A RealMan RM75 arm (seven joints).
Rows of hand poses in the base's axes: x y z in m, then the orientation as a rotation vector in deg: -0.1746 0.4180 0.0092 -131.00 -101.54 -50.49; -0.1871 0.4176 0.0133 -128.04 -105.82 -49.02; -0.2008 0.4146 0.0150 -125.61 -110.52 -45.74; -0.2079 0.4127 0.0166 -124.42 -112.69 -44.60; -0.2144 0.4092 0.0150 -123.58 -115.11 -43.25; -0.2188 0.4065 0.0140 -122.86 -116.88 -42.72; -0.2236 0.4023 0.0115 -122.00 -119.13 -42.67; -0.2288 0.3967 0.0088 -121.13 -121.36 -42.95; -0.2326 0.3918 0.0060 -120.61 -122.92 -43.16; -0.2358 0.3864 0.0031 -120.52 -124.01 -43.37; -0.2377 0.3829 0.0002 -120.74 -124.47 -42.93; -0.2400 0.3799 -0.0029 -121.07 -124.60 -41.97; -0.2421 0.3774 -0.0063 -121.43 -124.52 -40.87; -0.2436 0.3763 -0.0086 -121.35 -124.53 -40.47; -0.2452 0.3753 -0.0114 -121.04 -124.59 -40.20; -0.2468 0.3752 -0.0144 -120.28 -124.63 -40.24; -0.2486 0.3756 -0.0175 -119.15 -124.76 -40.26; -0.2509 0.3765 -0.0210 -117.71 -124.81 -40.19; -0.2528 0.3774 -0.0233 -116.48 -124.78 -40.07; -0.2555 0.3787 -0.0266 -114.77 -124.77 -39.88; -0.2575 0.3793 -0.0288 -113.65 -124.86 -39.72
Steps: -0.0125 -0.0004 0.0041 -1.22 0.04 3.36; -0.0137 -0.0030 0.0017 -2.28 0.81 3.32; -0.0071 -0.0019 0.0016 -0.98 0.11 1.51; -0.0065 -0.0035 -0.0016 -1.40 0.00 1.38; -0.0044 -0.0027 -0.0010 -0.86 -0.27 1.02; -0.0048 -0.0042 -0.0025 -0.97 -0.76 1.19; -0.0052 -0.0056 -0.0027 -0.88 -0.97 1.14; -0.0038 -0.0049 -0.0028 -0.66 -0.72 0.73; -0.0032 -0.0054 -0.0029 -0.58 -0.63 0.33; -0.0019 -0.0035 -0.0029 -0.51 -0.03 0.02; -0.0023 -0.0030 -0.0031 -0.51 0.41 -0.10; -0.0021 -0.0025 -0.0034 -0.44 0.58 -0.17; -0.0015 -0.0011 -0.0023 -0.09 0.26 0.07; -0.0016 -0.0010 -0.0028 0.03 0.23 0.22; -0.0016 -0.0001 -0.0030 0.34 0.20 0.47; -0.0018 0.0004 -0.0031 0.45 0.29 0.72; -0.0023 0.0009 -0.0035 0.61 0.47 0.89; -0.0019 0.0009 -0.0023 0.54 0.47 0.75; -0.0027 0.0013 -0.0033 0.72 0.65 1.06; -0.0020 0.0006 -0.0022 0.40 0.39 0.73
